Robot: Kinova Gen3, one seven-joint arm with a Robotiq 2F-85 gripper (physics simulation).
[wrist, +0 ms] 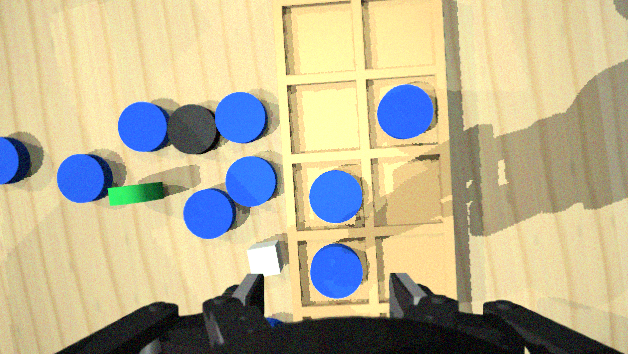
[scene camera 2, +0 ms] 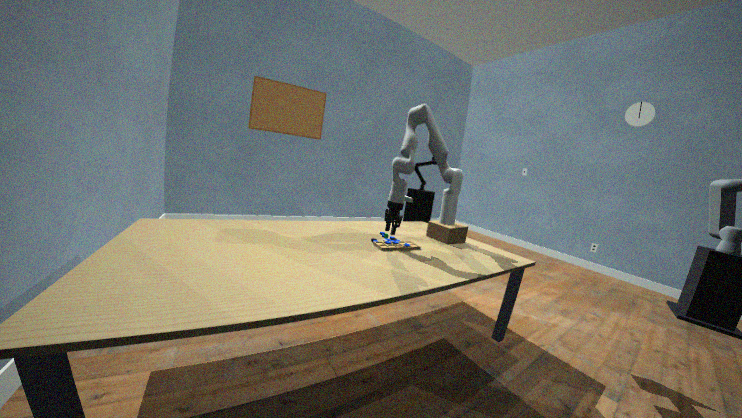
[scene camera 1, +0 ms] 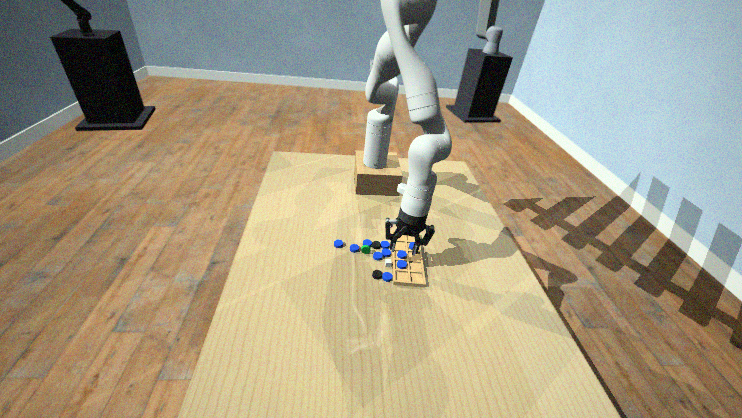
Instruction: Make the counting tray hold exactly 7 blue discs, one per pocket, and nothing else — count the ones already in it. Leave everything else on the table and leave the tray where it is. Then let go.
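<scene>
The wooden counting tray (scene camera 1: 410, 284) (scene camera 2: 399, 249) (wrist: 285, 120) has two columns of pockets. Three blue discs lie in separate pockets: one in the right column (scene camera 1: 411, 245) (wrist: 405, 111), two in the left column, a farther one (scene camera 1: 401, 254) (wrist: 335, 196) and a nearer one (scene camera 1: 401, 264) (wrist: 336, 271). The two nearest pockets look empty in scene camera 1; my gripper hides them in the wrist view. My gripper (scene camera 1: 405, 249) (scene camera 2: 390, 232) (wrist: 326, 295) is open and empty above the tray, its fingers either side of the nearer left disc in the wrist view. Several loose blue discs (scene camera 1: 338, 243) (wrist: 209, 213) lie left of the tray.
A black disc (scene camera 1: 375, 244) (wrist: 193, 129) lies between two loose blue discs. A green disc (scene camera 1: 365, 249) (wrist: 135, 193) stands on edge. A white cube (scene camera 1: 388, 263) (wrist: 264, 258) sits close to the tray's left side. Another black disc (scene camera 1: 377, 274) lies beside a blue disc (scene camera 1: 387, 276) near the tray's front-left corner.
</scene>
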